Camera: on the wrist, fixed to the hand. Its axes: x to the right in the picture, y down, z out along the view.
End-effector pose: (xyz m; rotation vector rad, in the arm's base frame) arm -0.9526 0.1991 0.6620 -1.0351 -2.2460 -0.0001
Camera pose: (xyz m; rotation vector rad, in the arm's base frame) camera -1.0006 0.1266 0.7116 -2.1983 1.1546 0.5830
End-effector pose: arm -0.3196 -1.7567 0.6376 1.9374 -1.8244 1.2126
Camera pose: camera -0.2460 -1.7179 0.6932 1.8794 1.6902 -0.9543
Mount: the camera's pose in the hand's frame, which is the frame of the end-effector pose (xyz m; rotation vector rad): 0.0014 -0.0952 -0.0307 0.0981 0.9301 2.8942
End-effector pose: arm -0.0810 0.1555 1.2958 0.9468 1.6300 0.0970
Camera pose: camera -0.1566 0.1058 1.2532 -1.8945 0.4675 -1.8126
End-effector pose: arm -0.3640 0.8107 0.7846 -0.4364 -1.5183 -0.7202
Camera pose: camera -0.4047 0.7208 0.7683 -1.2494 0.7979 1.3325
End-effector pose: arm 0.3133 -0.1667 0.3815 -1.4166 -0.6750 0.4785
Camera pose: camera 0.3267 -0.1989 0.4753 1.0943 -2.4277 -1.4430
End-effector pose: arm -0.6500 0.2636 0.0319 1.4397 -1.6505 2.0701
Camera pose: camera -0.6107 0.3254 0.1000 1.7023 1.0627 -0.6254
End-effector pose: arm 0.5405 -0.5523 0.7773 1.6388 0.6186 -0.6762
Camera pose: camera 0.4761 -0.5067 0.7159 1.1048 -1.3542 2.1040
